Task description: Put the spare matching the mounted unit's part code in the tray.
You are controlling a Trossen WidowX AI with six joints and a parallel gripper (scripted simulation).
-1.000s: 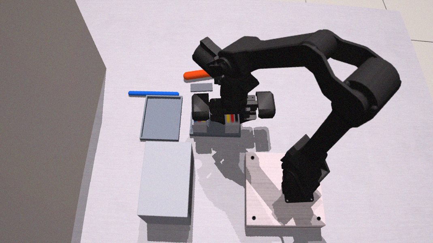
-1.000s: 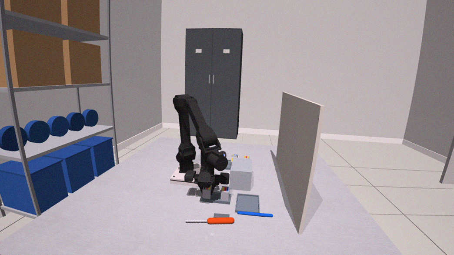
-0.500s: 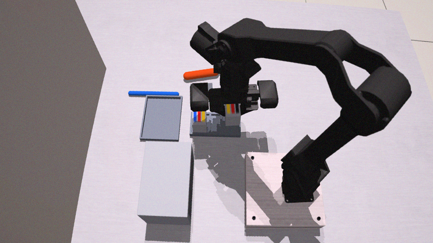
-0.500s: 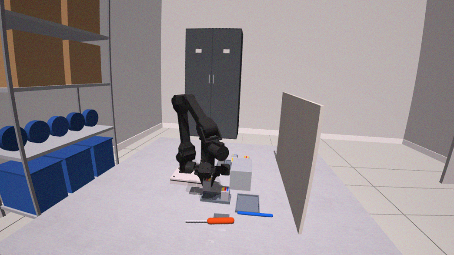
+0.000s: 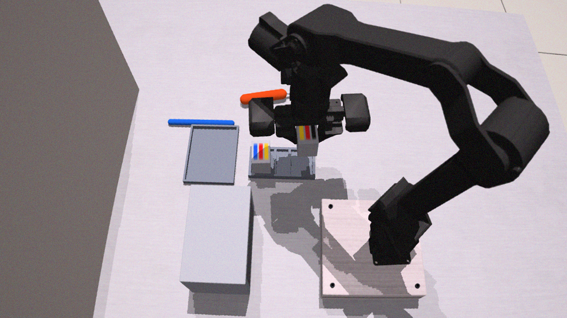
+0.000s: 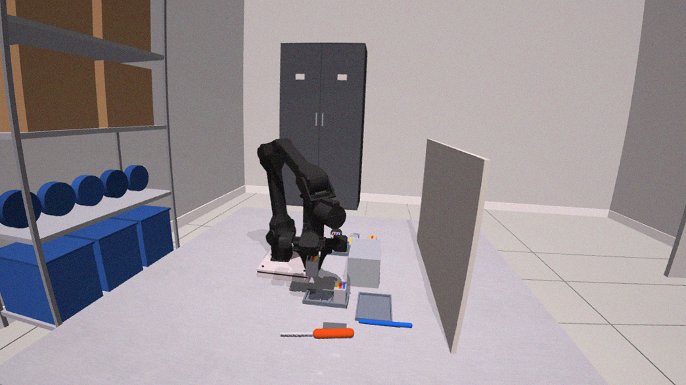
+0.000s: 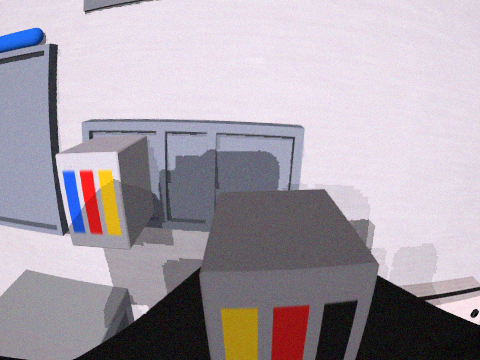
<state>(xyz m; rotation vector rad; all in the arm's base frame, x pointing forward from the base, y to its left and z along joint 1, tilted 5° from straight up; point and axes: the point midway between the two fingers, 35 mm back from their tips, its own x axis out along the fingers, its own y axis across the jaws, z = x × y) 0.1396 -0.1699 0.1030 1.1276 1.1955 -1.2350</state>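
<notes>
Now: gripper tip 18 cm short of the grey tray, 3 cm to the left of it and 9 cm above it. The rest, counted from my gripper tip: grey rack (4 cm ahead, 9 cm below); mounted unit (15 cm ahead, 17 cm to the left, 4 cm below); spare (2 cm above).
</notes>
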